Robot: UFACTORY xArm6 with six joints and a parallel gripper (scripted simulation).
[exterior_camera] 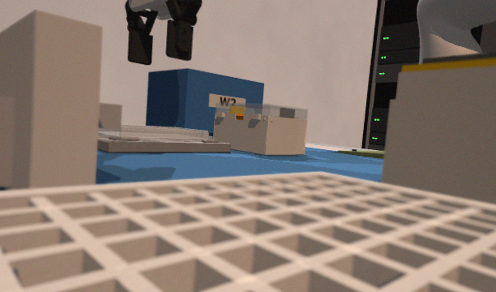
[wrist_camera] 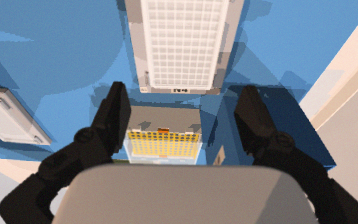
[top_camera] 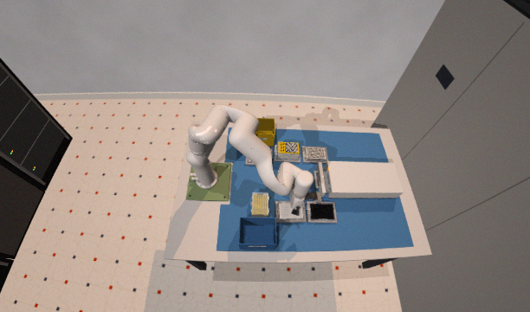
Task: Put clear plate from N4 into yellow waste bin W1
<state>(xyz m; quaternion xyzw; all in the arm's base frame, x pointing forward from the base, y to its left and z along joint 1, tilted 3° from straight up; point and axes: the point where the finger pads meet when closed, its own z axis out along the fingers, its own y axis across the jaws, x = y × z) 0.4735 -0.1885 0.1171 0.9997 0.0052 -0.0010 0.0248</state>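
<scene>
My hand is 10 cm above the clear plate. From my hand the other things lie so: blue bin w2: 18 cm behind, 13 cm to the right, 8 cm below; grey work nest N4: 11 cm below; black plate: 17 cm ahead, 10 cm below, 1 cm to the right.
</scene>
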